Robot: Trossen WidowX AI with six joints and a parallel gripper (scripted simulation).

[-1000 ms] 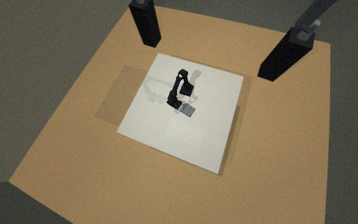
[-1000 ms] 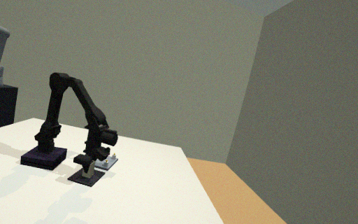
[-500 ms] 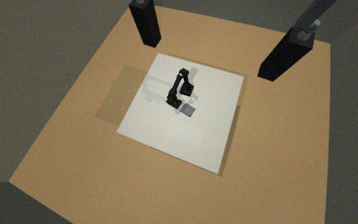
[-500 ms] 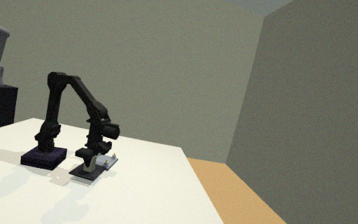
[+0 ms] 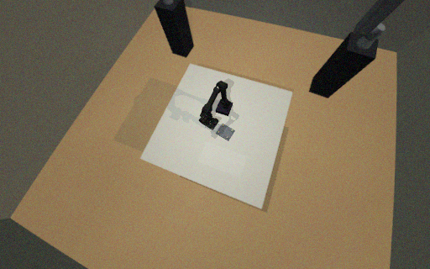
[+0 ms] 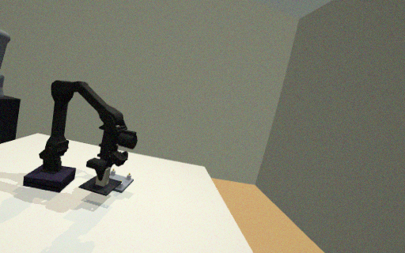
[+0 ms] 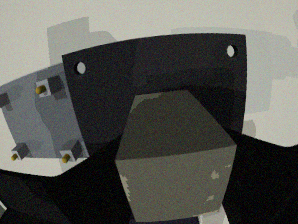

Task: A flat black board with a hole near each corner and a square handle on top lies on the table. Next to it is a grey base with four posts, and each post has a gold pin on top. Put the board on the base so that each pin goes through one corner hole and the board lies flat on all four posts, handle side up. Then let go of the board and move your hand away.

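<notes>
My gripper tip is now 1 cm short of the grey base, 18 cm to the right of it and 9 cm above it. From my gripper tip the other things lie so: flat black board 1 cm below.
</notes>
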